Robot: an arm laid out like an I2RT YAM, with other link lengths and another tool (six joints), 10 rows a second.
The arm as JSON. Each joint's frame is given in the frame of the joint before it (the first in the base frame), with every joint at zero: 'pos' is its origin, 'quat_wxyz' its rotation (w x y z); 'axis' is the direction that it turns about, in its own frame. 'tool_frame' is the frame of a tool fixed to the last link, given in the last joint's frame.
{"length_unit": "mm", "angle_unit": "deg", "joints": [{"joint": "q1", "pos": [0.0, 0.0, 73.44], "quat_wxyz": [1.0, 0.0, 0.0, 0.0], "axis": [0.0, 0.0, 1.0]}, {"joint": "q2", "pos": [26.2, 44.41, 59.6], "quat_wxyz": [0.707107, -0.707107, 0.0, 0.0], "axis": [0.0, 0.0, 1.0]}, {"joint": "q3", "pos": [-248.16, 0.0, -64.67], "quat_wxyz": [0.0, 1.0, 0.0, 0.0], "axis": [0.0, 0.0, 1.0]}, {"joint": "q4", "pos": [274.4, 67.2, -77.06], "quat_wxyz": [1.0, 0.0, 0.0, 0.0], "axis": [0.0, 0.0, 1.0]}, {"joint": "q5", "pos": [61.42, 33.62, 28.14], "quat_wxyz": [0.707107, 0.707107, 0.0, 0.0], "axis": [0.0, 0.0, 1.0]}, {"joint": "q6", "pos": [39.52, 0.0, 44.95], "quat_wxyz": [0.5, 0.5, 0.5, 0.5], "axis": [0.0, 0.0, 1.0]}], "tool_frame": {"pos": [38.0, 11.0, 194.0], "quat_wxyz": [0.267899, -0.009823, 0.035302, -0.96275]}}
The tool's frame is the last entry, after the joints.
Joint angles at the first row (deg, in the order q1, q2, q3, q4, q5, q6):
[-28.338, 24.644, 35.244, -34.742, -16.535, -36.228]
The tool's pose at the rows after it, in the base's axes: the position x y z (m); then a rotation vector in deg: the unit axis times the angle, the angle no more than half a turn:
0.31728 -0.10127 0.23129 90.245 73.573 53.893
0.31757 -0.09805 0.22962 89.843 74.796 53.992
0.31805 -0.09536 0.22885 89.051 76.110 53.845
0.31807 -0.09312 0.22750 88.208 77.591 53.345
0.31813 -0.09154 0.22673 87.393 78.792 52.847
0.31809 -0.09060 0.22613 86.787 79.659 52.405
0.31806 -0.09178 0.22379 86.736 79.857 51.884
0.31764 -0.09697 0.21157 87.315 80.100 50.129
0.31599 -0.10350 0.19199 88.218 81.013 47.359
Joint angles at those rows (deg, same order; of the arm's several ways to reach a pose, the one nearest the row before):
[-28.340, 24.643, 35.244, -35.463, -16.974, -37.016]
[-28.335, 24.644, 35.245, -35.965, -17.647, -37.844]
[-28.340, 24.643, 35.244, -36.316, -18.220, -39.005]
[-28.339, 24.645, 35.244, -36.817, -18.613, -40.447]
[-28.336, 24.644, 35.245, -37.168, -18.872, -41.714]
[-28.335, 24.643, 35.243, -37.429, -19.002, -42.674]
[-28.341, 24.620, 34.872, -37.256, -18.724, -43.049]
[-28.339, 24.426, 32.949, -36.316, -17.498, -43.726]
[-28.335, 24.251, 30.195, -35.330, -15.789, -45.057]

